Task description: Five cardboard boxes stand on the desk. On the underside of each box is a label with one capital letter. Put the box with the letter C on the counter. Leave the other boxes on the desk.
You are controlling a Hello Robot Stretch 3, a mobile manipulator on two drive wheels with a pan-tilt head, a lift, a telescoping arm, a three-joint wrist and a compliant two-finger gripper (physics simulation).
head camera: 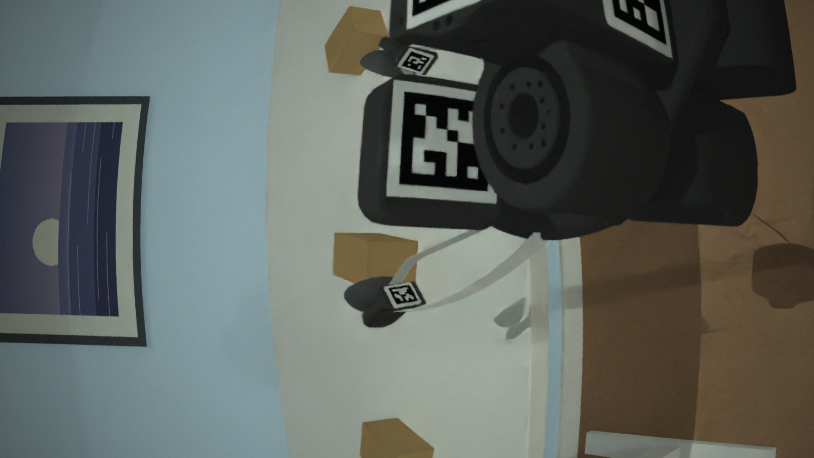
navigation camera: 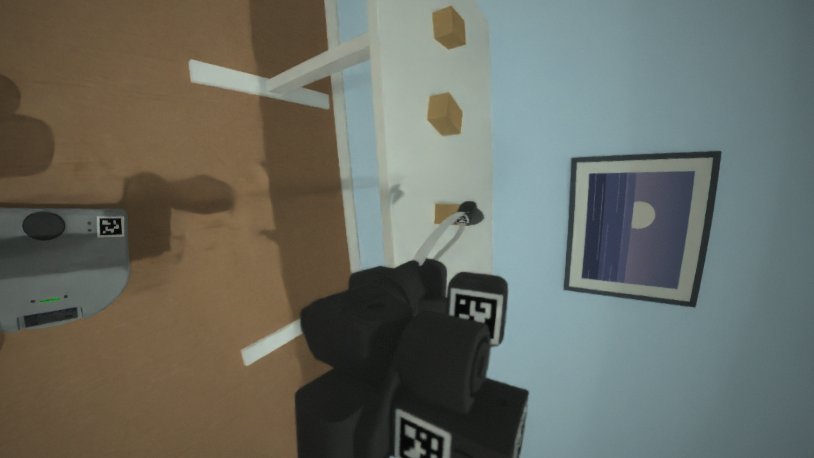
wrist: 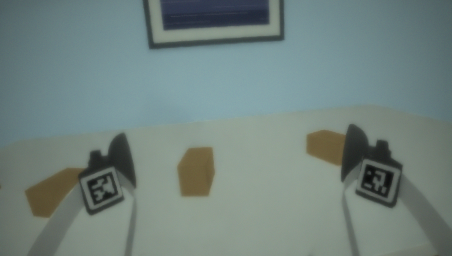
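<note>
A cardboard box stands on the white desk. In the wrist view it shows between the fingers, left of the middle and beyond them. My gripper is open wide and empty, above the desk. A second box is partly behind the right finger. A third box stands to the left. Another box stands near the desk's far end. No letters show; the undersides are hidden. The counter does not show.
A blue wall with a framed picture rises behind the desk. White desk legs stand on the brown floor. My base is on the floor in front of the desk.
</note>
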